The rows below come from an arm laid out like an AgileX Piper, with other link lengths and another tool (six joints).
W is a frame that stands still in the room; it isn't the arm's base.
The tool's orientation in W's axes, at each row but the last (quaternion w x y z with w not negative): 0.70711, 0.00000, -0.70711, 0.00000; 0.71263, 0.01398, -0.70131, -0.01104; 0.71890, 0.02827, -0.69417, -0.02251; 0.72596, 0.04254, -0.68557, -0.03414; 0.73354, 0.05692, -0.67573, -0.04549; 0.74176, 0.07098, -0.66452, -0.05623; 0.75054, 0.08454, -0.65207, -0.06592; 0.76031, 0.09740, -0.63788, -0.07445; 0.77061, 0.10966, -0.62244, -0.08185; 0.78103, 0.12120, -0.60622, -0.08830; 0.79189, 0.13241, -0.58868, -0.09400; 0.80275, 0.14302, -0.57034, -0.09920
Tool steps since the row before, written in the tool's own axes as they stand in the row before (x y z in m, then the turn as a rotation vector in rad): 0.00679, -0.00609, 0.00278, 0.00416, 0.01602, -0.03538; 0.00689, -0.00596, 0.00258, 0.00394, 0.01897, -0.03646; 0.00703, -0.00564, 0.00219, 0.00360, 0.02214, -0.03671; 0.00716, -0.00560, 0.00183, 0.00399, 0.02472, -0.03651; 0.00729, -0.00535, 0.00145, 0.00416, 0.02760, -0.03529; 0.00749, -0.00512, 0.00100, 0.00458, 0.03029, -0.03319; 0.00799, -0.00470, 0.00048, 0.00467, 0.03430, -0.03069; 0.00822, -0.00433, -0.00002, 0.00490, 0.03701, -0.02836; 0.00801, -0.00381, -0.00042, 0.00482, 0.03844, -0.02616; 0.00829, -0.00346, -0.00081, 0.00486, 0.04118, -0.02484; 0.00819, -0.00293, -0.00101, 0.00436, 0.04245, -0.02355; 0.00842, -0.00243, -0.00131, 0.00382, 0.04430, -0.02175
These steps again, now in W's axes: -0.00278, -0.00609, 0.00679, 0.03538, 0.01602, 0.00416; -0.00245, -0.00621, 0.00671, 0.03644, 0.01898, 0.00403; -0.00190, -0.00615, 0.00668, 0.03666, 0.02217, 0.00391; -0.00137, -0.00637, 0.00660, 0.03646, 0.02469, 0.00459; -0.00079, -0.00637, 0.00653, 0.03523, 0.02749, 0.00527; -0.00011, -0.00640, 0.00651, 0.03316, 0.02999, 0.00639; 0.00070, -0.00628, 0.00680, 0.03065, 0.03379, 0.00767; 0.00151, -0.00615, 0.00680, 0.02837, 0.03624, 0.00894; 0.00215, -0.00574, 0.00642, 0.02619, 0.03749, 0.00969; 0.00288, -0.00560, 0.00646, 0.02489, 0.03999, 0.01085; 0.00336, -0.00517, 0.00622, 0.02351, 0.04121, 0.01115; 0.00402, -0.00484, 0.00623, 0.02162, 0.04292, 0.01186
